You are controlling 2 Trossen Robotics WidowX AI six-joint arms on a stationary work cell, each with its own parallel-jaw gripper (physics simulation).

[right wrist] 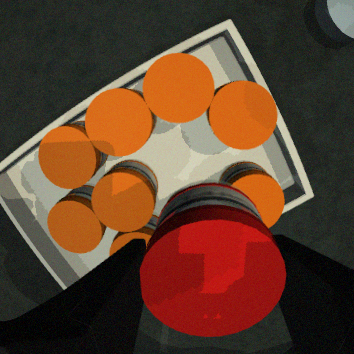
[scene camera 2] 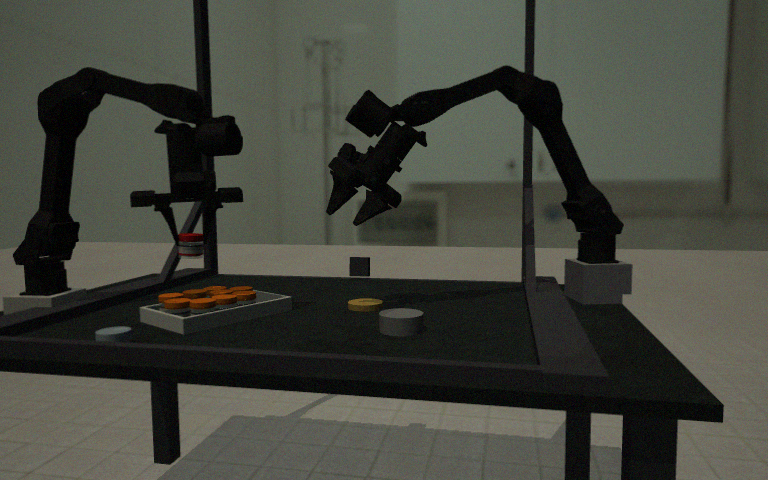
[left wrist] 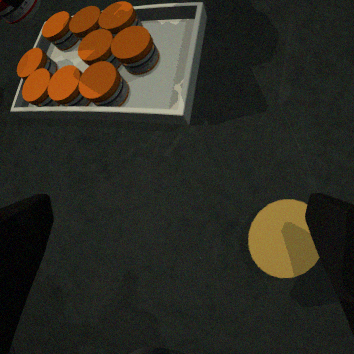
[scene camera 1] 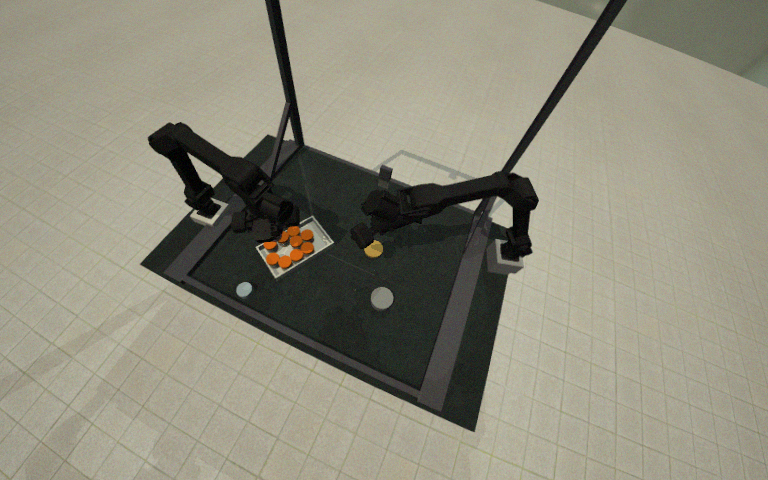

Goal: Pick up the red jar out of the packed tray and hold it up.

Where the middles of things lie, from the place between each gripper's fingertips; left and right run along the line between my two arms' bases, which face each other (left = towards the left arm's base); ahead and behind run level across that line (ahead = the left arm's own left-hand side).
Now: right hand right at the red jar (right wrist: pixel 211 267). Also, from my right hand: grey cylinder (scene camera 2: pixel 401 322): 370 mm to the left, 120 mm below, 110 mm ahead; then yellow disc (left wrist: pixel 279 241): 320 mm to the left, 130 mm below, 70 mm behind; then white tray (right wrist: pixel 179 153): 150 mm below, 40 mm to the left, 30 mm behind.
Right now my left hand is 4 cm past the yellow disc, 4 cm to the right of it and 17 cm above it. From my left hand the other things lie so: grey cylinder: 15 cm ahead, 10 cm to the left, 16 cm below; then red jar: 4 cm ahead, 27 cm to the right, 4 cm below; then white tray: 1 cm ahead, 23 cm to the right, 19 cm below.
